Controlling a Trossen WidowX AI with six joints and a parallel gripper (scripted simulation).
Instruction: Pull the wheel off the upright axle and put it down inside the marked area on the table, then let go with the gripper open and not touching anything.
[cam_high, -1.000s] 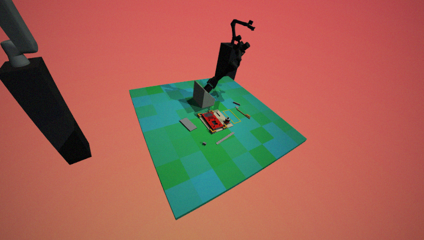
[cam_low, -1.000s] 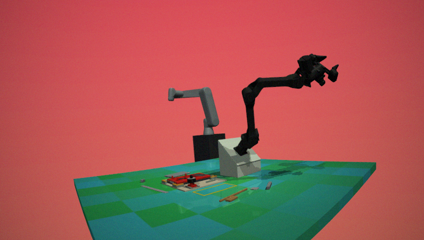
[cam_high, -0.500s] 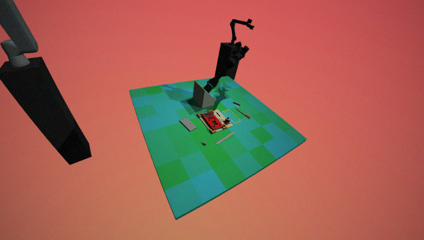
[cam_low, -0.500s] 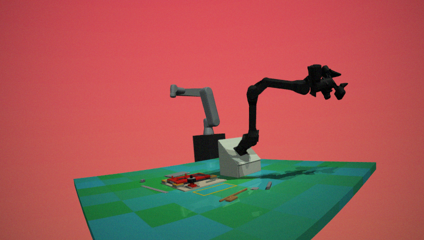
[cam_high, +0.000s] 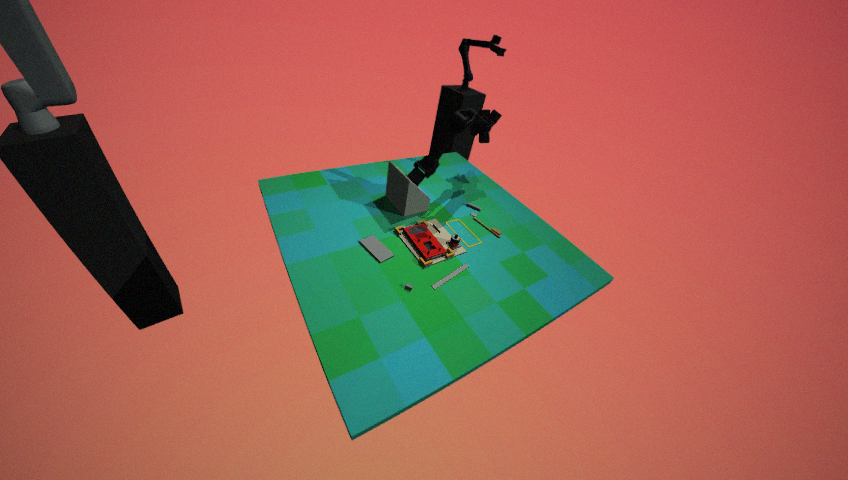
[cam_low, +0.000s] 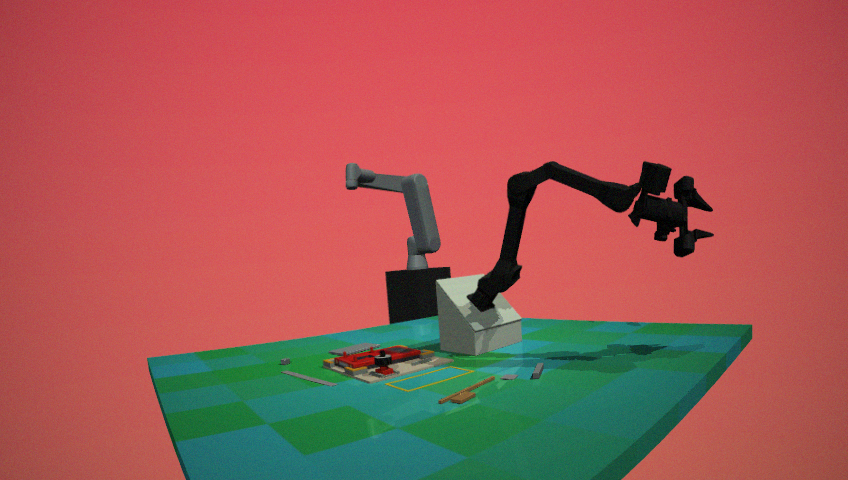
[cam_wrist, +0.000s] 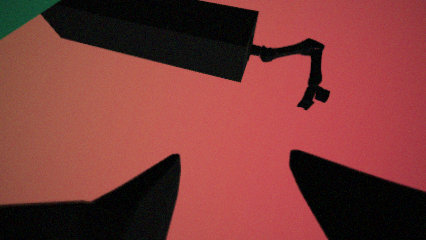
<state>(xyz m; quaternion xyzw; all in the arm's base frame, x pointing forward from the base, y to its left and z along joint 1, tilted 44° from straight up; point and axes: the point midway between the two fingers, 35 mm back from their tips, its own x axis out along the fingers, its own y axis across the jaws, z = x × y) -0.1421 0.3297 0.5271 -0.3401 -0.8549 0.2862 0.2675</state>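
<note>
Now: gripper tip 49 cm short of the wooden stick, 39 cm to the left of it and 29 cm above it. From my gripper tip the other things lie so: dark wheel (51 cm ahead, 63 cm to the right, 25 cm below); then grey strip (64 cm ahead, 77 cm to the right, 29 cm below).
</note>
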